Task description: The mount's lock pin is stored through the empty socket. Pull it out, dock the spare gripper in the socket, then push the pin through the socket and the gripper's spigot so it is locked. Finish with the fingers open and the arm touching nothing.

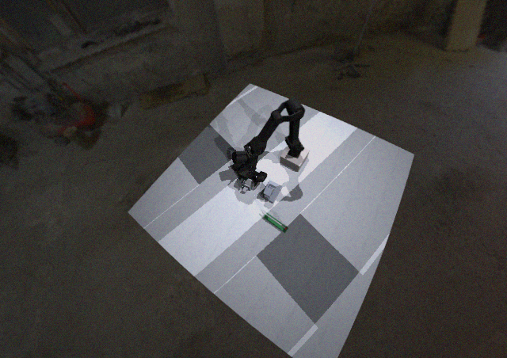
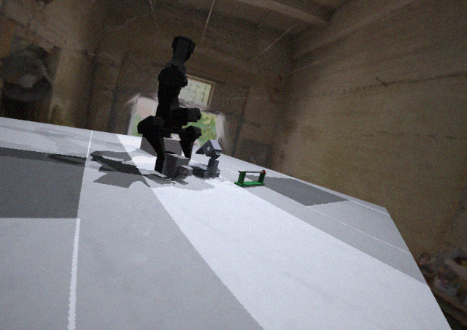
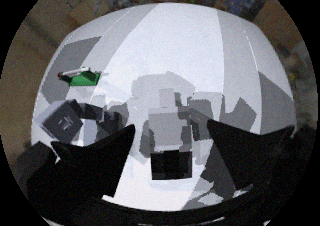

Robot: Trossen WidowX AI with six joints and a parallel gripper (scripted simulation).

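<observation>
My gripper tip is 10 mm past the black spare gripper and 20 mm above it. The rest, counted from my gripper tip: green cradle 120 mm ahead, 230 mm to the left, 20 mm below; grey mount 10 mm behind, 140 mm to the left, 10 mm above.
</observation>
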